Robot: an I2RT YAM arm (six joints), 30 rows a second.
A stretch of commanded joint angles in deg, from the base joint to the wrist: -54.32, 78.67, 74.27, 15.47, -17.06, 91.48; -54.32, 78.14, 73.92, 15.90, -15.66, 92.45; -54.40, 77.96, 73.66, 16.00, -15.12, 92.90; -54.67, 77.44, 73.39, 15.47, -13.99, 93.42; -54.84, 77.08, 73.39, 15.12, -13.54, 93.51; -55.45, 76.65, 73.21, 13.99, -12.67, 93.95; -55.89, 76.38, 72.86, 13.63, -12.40, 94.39; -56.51, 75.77, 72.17, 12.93, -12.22, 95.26; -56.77, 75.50, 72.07, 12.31, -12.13, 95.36; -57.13, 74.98, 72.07, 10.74, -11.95, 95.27; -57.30, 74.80, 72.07, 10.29, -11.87, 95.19; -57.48, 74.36, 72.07, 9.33, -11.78, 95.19; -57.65, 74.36, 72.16, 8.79, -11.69, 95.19; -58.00, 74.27, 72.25, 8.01, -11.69, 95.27; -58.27, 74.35, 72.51, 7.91, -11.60, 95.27; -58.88, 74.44, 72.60, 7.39, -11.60, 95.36
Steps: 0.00, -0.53, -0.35, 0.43, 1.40, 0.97; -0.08, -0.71, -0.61, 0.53, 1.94, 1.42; -0.35, -1.23, -0.88, 0.00, 3.07, 1.94; -0.52, -1.59, -0.88, -0.35, 3.52, 2.03; -1.13, -2.02, -1.06, -1.48, 4.39, 2.47; -1.57, -2.29, -1.41, -1.84, 4.66, 2.91; -2.19, -2.90, -2.10, -2.54, 4.84, 3.78; -2.45, -3.17, -2.20, -3.16, 4.93, 3.88; -2.81, -3.69, -2.20, -4.73, 5.11, 3.79; -2.98, -3.87, -2.20, -5.18, 5.19, 3.71; -3.16, -4.31, -2.20, -6.14, 5.28, 3.71; -3.33, -4.31, -2.11, -6.68, 5.37, 3.71; -3.68, -4.40, -2.02, -7.46, 5.37, 3.79; -3.95, -4.32, -1.76, -7.56, 5.46, 3.79; -4.56, -4.23, -1.67, -8.08, 5.46, 3.88
